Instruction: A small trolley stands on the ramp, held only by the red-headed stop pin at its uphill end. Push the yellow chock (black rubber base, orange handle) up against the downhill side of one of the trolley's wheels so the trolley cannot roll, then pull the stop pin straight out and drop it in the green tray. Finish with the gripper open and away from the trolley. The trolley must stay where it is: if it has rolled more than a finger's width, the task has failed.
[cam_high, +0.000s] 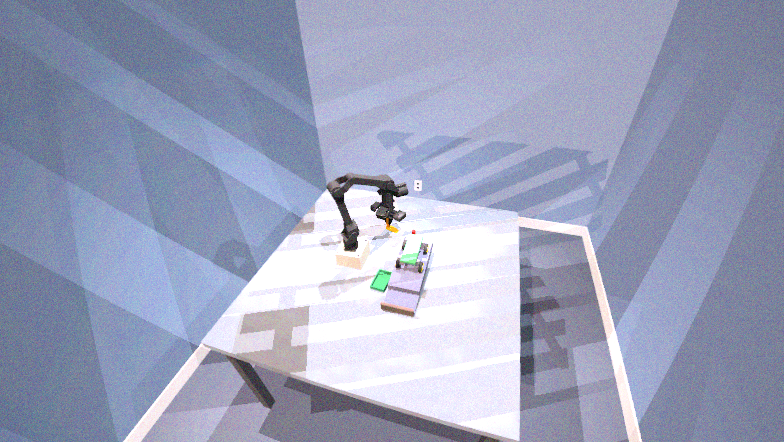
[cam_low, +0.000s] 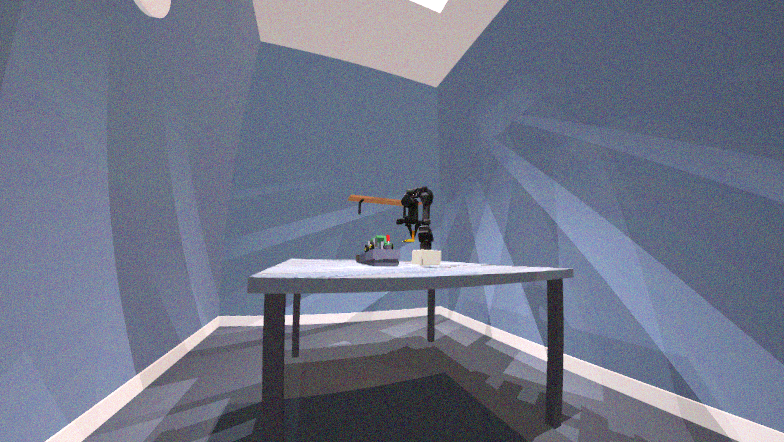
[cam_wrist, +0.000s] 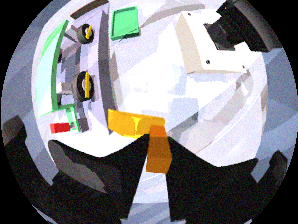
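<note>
Now: gripper tip 150 mm to the left of the green-topped trolley, 140 mm short of it and 50 mm above it. From my gripper tip the other things lie so: red-headed stop pin 140 mm ahead, 40 mm to the right, 30 mm below; yellow chock 20 mm ahead, 10 mm to the right, 10 mm below; grey ramp 160 mm to the right, 140 mm ahead, 110 mm below.
</note>
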